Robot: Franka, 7 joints.
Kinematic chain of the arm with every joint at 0, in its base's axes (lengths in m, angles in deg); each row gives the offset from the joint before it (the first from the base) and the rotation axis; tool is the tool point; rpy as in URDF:
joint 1: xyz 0 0 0.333 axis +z
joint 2: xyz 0 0 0 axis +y
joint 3: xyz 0 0 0.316 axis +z
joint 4: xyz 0.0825 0 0 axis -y
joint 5: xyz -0.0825 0 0.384 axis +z
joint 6: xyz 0 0 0 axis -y
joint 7: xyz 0.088 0 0 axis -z
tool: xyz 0 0 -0.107 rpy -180 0 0
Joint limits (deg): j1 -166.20..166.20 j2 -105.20..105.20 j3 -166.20..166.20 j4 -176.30..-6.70 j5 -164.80..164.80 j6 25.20..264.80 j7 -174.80..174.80
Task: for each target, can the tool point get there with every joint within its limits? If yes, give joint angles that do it. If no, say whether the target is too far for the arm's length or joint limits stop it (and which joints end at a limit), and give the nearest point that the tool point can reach.
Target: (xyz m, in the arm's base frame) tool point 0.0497 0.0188 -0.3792
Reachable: no: joint limits stop it (at a limit: joint 2) | nearest point 0.0731 0.0276 -0.3195 | short by 0.065 m
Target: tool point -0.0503 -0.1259 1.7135
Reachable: no: too far | nearest point -0.0311 -0.0779 1.1868 | short by 0.529 m
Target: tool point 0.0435 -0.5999 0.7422
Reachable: yes | joints -61.39 57.39 -115.03 -54.34 -26.91 246.24 -5.95
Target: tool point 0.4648 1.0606 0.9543
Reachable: no: too far | nearest point 0.3034 0.6924 0.7386 | short by 0.456 m
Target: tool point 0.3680 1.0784 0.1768
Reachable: no: too far | nearest point 0.2745 0.8044 0.2165 | short by 0.292 m
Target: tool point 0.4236 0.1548 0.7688
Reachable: yes | joints -123.65 -88.10 46.72 -101.58 -115.12 49.53 -26.44
